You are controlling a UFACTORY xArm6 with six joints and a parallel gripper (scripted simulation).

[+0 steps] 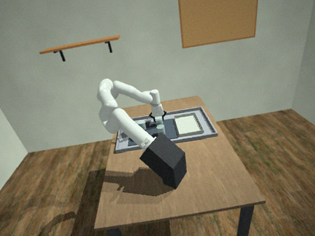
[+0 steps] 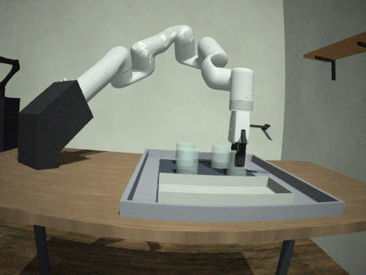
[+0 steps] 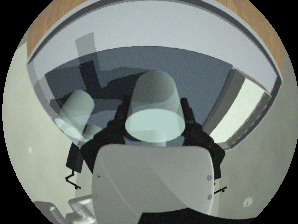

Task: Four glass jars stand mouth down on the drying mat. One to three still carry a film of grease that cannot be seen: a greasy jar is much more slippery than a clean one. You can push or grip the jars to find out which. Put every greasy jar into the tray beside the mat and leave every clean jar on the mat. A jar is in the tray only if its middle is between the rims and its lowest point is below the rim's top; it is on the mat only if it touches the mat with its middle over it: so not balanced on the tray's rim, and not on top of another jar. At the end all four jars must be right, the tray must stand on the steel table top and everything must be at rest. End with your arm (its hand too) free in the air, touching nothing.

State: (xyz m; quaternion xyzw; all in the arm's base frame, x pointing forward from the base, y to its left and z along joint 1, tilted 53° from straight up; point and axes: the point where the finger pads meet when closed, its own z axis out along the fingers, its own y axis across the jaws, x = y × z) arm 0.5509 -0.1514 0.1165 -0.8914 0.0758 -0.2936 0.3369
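Right now my hand is 7 cm past the pale tray, 25 cm to the left of it and 4 cm above it. Also, from my hand: dark drying mat (9 cm behind, 7 cm to the left, 5 cm below).
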